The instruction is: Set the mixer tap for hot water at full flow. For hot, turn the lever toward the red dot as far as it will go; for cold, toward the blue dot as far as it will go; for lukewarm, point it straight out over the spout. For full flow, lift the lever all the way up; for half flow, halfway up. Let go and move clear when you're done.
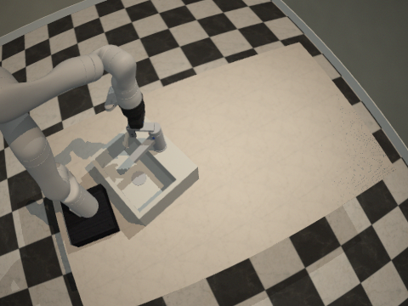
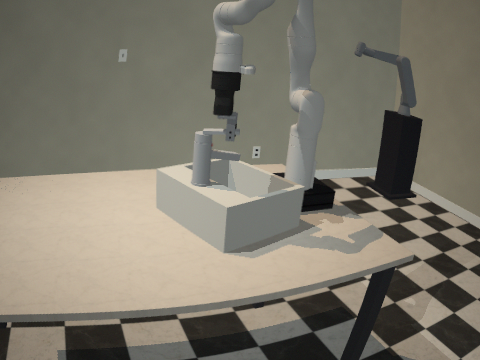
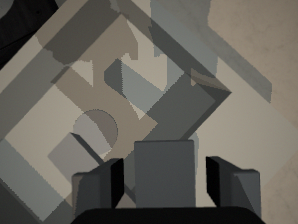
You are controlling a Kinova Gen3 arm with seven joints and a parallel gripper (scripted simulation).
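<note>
The lever is 20 mm ahead of my hand and 10 mm to the right of it. From my hand the other things lie so: white sink basin (240 mm below, 70 mm to the right, 40 mm behind).
</note>
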